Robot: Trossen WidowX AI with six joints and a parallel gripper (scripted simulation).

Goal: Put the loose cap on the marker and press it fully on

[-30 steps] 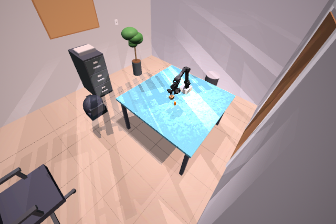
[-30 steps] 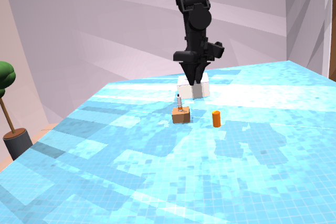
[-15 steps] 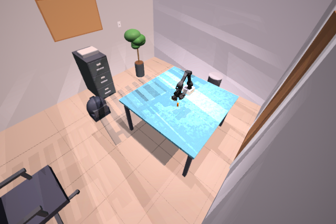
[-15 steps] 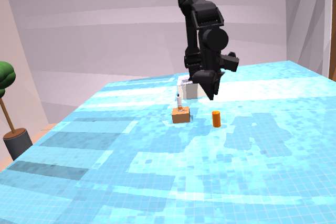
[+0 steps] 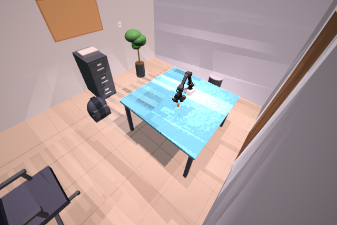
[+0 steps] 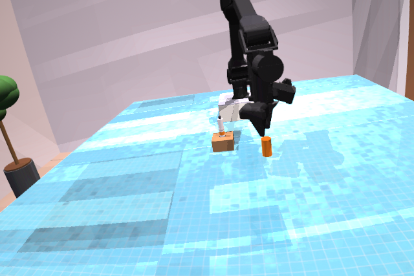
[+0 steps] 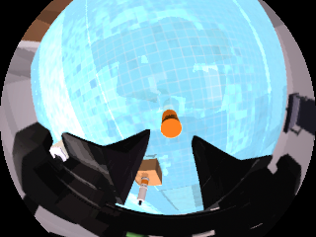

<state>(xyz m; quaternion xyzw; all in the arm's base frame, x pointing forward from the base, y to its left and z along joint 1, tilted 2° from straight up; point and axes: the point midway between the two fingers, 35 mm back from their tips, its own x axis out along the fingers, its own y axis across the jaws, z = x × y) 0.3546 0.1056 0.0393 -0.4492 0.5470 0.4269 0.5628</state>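
My gripper tip is now 4 cm above the orange cap. The rest, counted from my gripper tip: orange-brown holder block 13 cm to the right, 6 cm behind, 5 cm below.
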